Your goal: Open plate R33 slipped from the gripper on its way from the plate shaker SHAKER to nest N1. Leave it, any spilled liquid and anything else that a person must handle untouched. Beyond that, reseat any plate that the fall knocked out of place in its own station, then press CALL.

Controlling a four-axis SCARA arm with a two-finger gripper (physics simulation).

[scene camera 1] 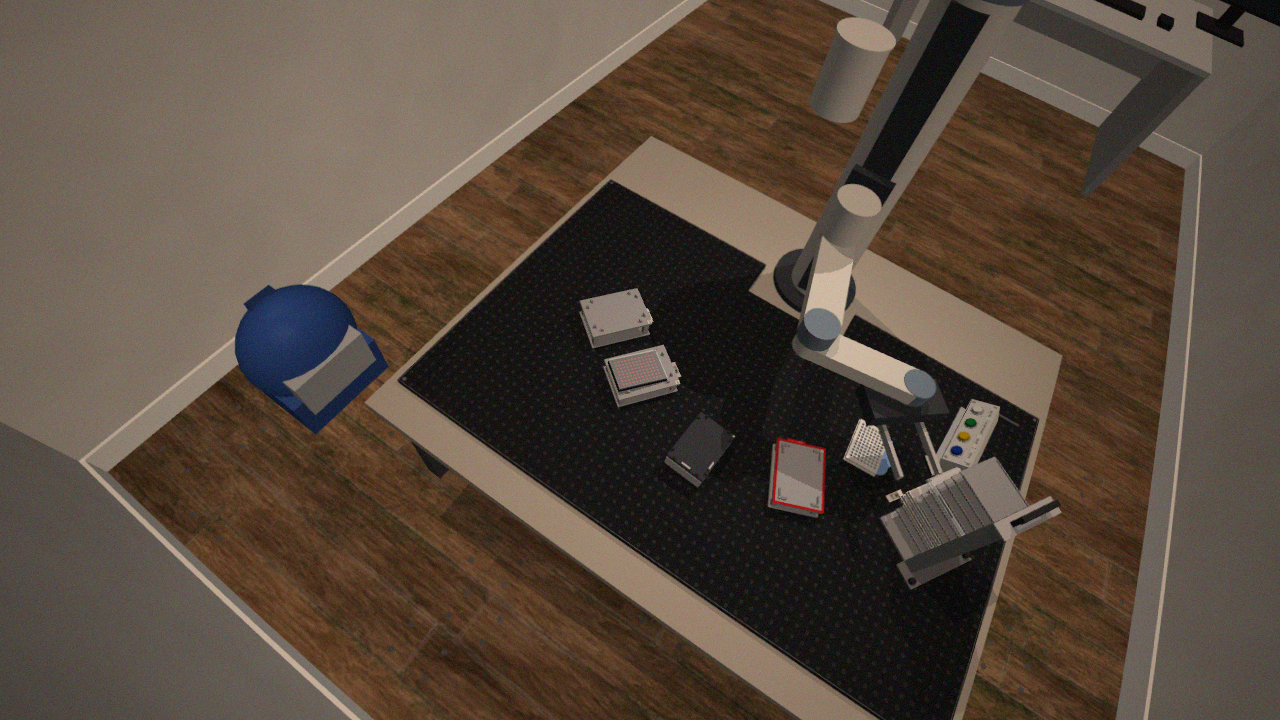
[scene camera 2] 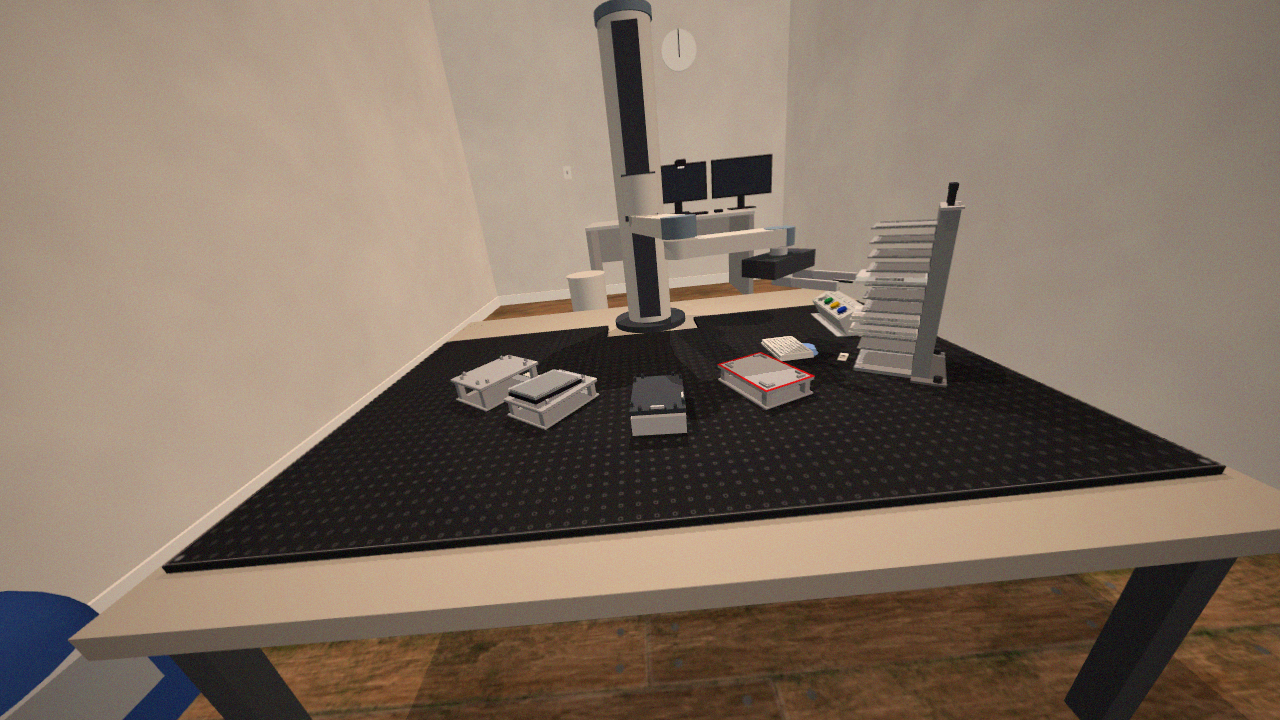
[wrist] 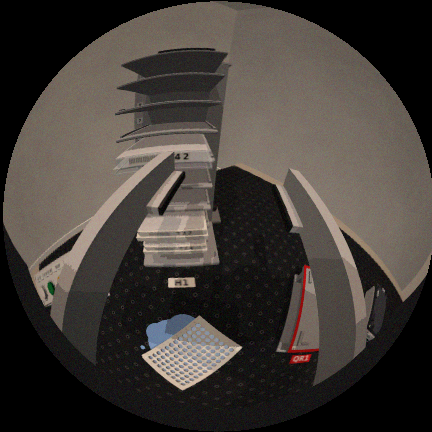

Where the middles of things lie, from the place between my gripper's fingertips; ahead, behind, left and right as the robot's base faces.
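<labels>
Dark box station (scene camera 2: 657, 406): 16 cm below my hand, 43 cm to the right of it, 15 cm ahead of it.
</labels>
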